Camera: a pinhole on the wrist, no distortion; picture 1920 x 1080 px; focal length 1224.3 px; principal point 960.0 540.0 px. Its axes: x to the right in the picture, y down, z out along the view. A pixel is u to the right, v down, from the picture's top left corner.
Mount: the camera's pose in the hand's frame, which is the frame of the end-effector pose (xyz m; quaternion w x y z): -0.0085 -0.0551 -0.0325 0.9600 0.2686 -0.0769 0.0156
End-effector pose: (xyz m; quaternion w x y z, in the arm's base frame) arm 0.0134 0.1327 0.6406 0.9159 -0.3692 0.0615 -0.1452
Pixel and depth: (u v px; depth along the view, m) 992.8 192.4 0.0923
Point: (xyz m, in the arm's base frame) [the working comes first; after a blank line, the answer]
In the camera's frame: 0.0025 -0.0262 0.0923

-0.0233 0.0734 0.7510
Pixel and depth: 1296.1 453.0 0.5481
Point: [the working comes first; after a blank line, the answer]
In the camera's frame: 0.1505 -0.0389 0.5481

0.0894 0.1410 1.2120
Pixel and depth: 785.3 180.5 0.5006
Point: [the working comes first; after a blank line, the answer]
In the camera's frame: -0.0714 -0.1470 0.5006

-0.1482 0.0744 1.1647
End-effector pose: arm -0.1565 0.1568 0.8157 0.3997 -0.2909 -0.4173 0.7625
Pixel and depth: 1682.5 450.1 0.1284
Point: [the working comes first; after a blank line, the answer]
In the camera's frame: 0.0758 -0.0094 0.1284

-0.1981 0.2086 0.9637
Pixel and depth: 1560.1 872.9 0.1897
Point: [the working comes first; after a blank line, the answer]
In the camera's frame: 0.0930 0.0516 0.1897

-0.2743 0.1708 0.9870
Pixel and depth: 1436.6 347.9 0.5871
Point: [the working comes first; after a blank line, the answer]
In the camera's frame: 0.2285 -0.0921 0.5871

-0.4183 0.2420 1.4008
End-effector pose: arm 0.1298 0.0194 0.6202 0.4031 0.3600 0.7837 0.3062
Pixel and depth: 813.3 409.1 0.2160
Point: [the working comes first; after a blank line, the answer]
In the camera's frame: -0.0259 -0.0231 0.2160

0.2107 -0.1091 0.4370
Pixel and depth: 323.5 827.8 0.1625
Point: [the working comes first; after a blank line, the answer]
In the camera's frame: -0.0845 0.0382 0.1625

0.2397 -0.1131 0.5329
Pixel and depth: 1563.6 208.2 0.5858
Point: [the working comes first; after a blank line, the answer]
In the camera's frame: 0.2888 -0.1588 0.5858

0.2485 -0.0078 -0.0554
